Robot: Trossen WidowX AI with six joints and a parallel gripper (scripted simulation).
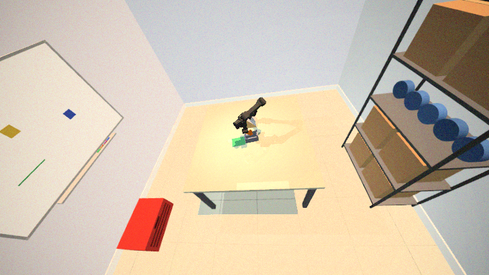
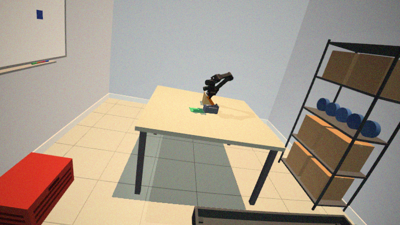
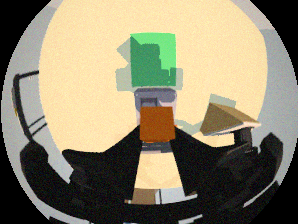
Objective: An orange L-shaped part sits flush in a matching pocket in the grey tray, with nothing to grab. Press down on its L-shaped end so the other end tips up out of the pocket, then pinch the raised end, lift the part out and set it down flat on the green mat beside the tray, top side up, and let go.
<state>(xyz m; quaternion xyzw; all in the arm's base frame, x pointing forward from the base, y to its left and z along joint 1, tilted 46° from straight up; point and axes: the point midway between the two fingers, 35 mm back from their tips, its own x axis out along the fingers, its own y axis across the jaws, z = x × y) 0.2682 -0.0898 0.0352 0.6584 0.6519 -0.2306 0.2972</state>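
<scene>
Right now my gripper tip is 110 mm to the left of the green mat and 170 mm above it. The rest, counted from my gripper tip: orange L-shaped part 20 mm behind, 30 mm to the left, 30 mm below.
</scene>
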